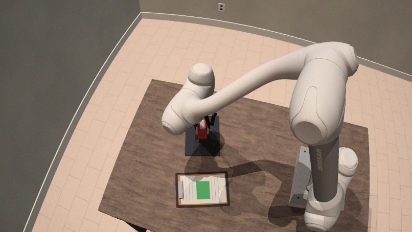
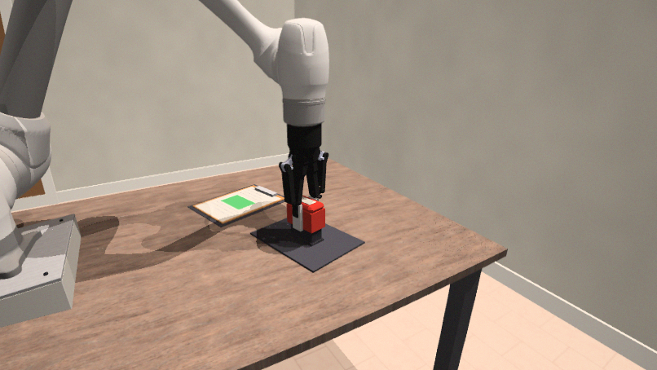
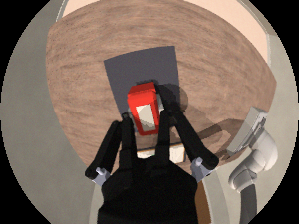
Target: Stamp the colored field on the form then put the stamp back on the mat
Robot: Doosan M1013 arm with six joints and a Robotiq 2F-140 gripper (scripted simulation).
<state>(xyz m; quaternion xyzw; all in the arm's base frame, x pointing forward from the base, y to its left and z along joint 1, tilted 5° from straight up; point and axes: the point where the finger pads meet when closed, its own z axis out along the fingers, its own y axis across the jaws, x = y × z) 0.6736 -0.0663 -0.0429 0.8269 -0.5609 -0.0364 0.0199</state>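
Now: hand 9 cm past the clipboard, 28 cm to the right of it and 6 cm above it. Also, from my hand: mat: 7 cm below; stamp: 2 cm below.
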